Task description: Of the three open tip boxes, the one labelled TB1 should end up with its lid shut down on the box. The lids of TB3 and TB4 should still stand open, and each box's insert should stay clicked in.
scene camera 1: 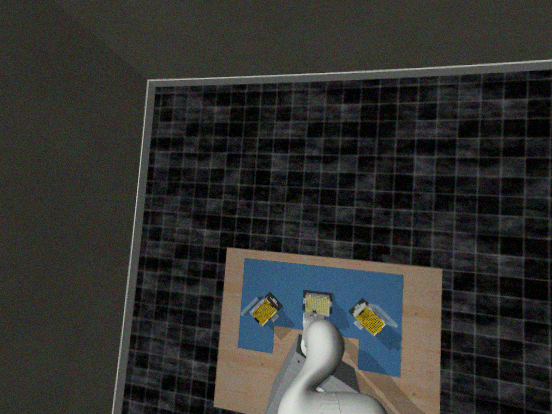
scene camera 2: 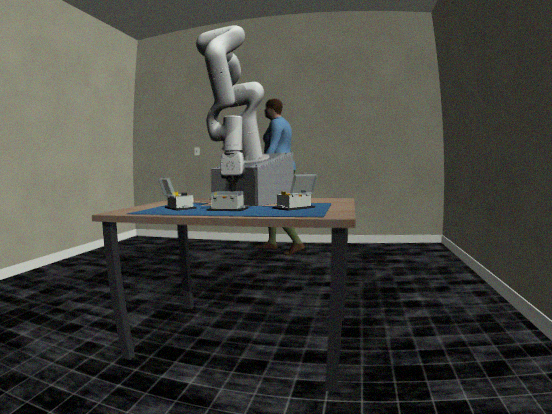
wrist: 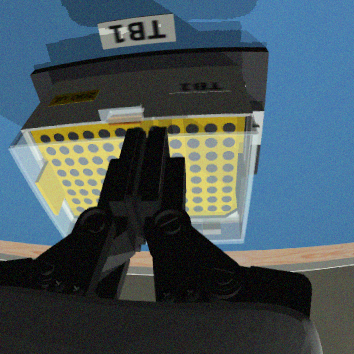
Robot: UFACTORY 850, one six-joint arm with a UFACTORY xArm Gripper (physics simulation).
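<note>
The box TB1 (scene camera 1: 318, 303) (scene camera 2: 227, 201) (wrist: 145, 95) stands in the middle, its yellow insert (wrist: 229, 128) seated inside. Its clear lid (scene camera 2: 227, 193) (wrist: 245, 200) lies over the insert; I cannot tell whether it is fully down. My gripper (wrist: 151, 152) (scene camera 2: 231, 187) is shut and empty, its fingertips over the lid near the label side in the wrist view. In scene camera 1 the arm hides it. Two other boxes, one (scene camera 1: 264, 311) (scene camera 2: 294, 201) and another (scene camera 1: 369, 320) (scene camera 2: 180, 202), have yellow inserts and lids standing open; their labels are unreadable.
The boxes stand on a blue mat (scene camera 1: 285, 272) (scene camera 2: 260, 212) on a wooden table (scene camera 1: 422, 320) (scene camera 2: 340, 209). A TB1 card (wrist: 137, 31) lies beside the middle box. A grey robot pedestal (scene camera 2: 275, 182) is behind the table, with a person (scene camera 2: 280, 135) behind it.
</note>
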